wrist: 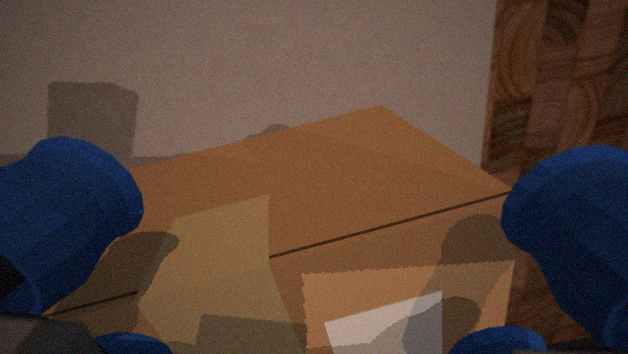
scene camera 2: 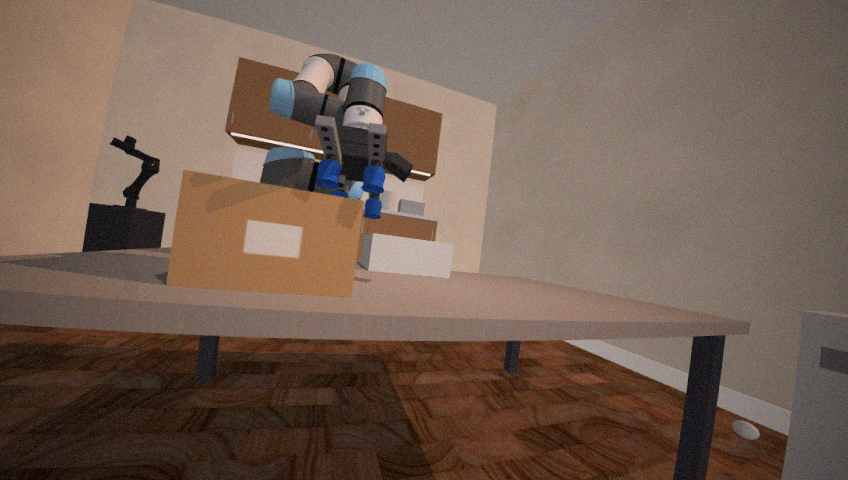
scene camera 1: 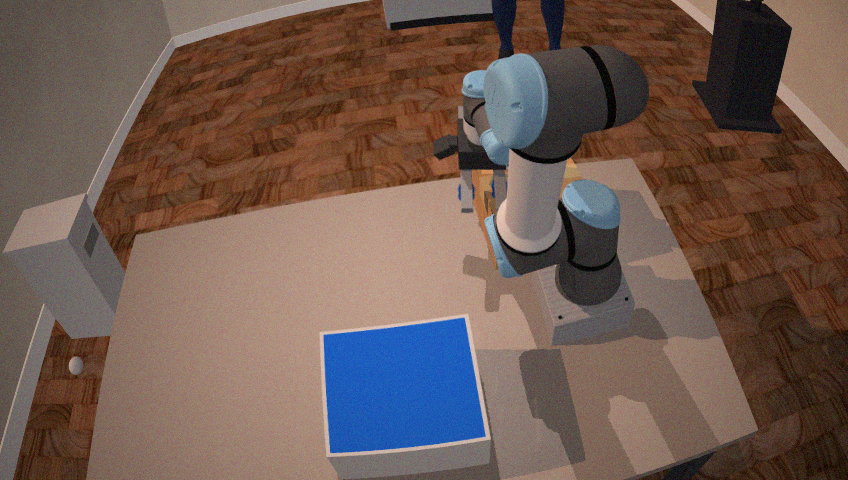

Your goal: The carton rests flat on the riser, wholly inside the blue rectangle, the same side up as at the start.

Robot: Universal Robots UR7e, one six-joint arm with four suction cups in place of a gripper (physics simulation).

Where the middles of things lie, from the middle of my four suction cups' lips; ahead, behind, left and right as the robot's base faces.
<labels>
My suction cup is now 11 cm past the brown carton [scene camera 2: 230, 234], 1 cm to the right of it and 9 cm above it. From my suction cup the other things lie so: riser with blue rectangle [scene camera 1: 410, 393] 14 cm ahead, 52 cm to the left, 11 cm below.
</labels>
